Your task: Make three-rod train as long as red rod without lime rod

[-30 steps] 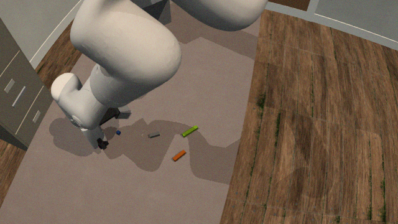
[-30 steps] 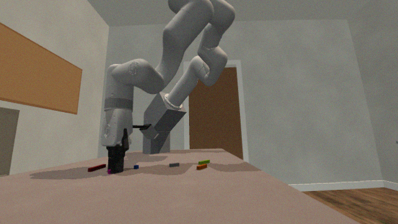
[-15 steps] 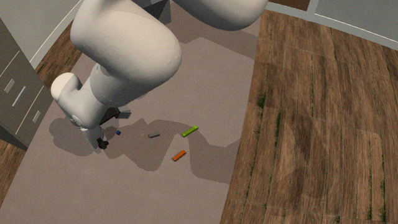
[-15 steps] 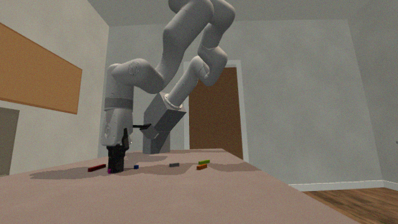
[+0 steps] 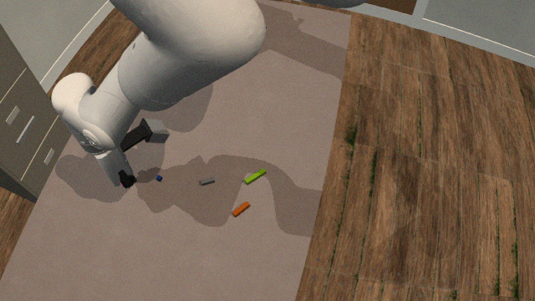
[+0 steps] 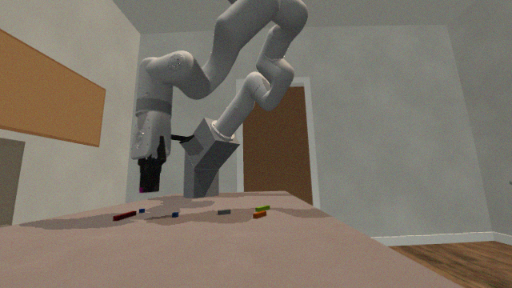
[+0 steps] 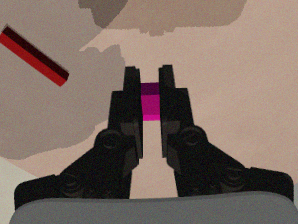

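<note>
Now: hand 130 mm to the right of the grey rod, 100 mm past it and 80 mm above it. The rest, counted from my hand: orange rod: 230 mm to the left, 80 mm below, 80 mm behind; then magenta rod: 20 mm below, 10 mm ahead; then red rod: 90 mm to the right, 80 mm below, 30 mm behind.
</note>
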